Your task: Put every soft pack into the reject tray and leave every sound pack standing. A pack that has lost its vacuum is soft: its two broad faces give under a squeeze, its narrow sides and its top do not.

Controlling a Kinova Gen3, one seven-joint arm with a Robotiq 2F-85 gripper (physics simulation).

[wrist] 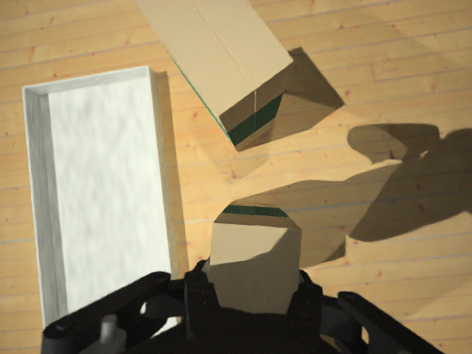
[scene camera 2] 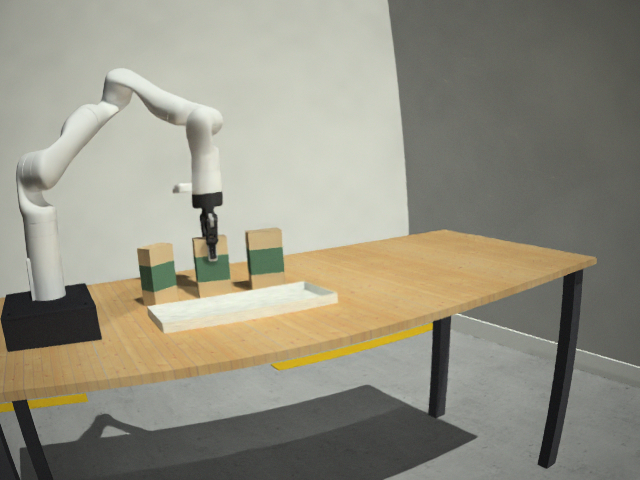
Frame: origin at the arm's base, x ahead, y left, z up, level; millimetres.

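Seen in the pictures: gripper, between the fingertips: [wrist: 250, 270] [scene camera 2: 211, 259]; arm's base, origin of its link: [scene camera 2: 49, 295].
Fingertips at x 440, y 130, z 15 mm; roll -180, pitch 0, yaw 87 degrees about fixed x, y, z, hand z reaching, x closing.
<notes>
Pixels of each thing's middle, then the offset from my fingertips to it. Level surfaces: height alone.
- middle pack, middle of its body: [wrist: 250, 259] [scene camera 2: 211, 266] dy +0, dx -2, dz -18 mm
- left pack, middle of its body: [wrist: 226, 85] [scene camera 2: 157, 275] dy -23, dx -145, dz -18 mm
- right pack, middle of its body: [scene camera 2: 266, 260] dy -3, dx +134, dz -18 mm
- white reject tray, middle of its body: [wrist: 107, 254] [scene camera 2: 238, 306] dy -161, dx +19, dz -77 mm
- wooden table, height of its surface: dz -88 mm
My gripper [scene camera 2: 212, 258] [wrist: 250, 270] points down and is shut on the middle pack [scene camera 2: 202, 272] [wrist: 256, 250], one finger against each broad face. The pack is tan with a green band and stands upright on the table. The finger pads hide the contact, so I cannot tell whether the faces give. The left pack [scene camera 2: 157, 276] [wrist: 215, 50] stands upright, turned at an angle, nearer the robot base. The right pack [scene camera 2: 265, 260] stands upright; it does not show in the wrist view. The white reject tray [scene camera 2: 248, 313] [wrist: 45, 175] lies in front of the packs and is empty where visible.
The black robot base [scene camera 2: 51, 322] stands at the left end of the wooden table [scene camera 2: 413, 268]. The left and right packs stand on either side of the gripper with gaps between. The tray runs close along the row. Dark shadows of the arm and packs fall on the table.
</notes>
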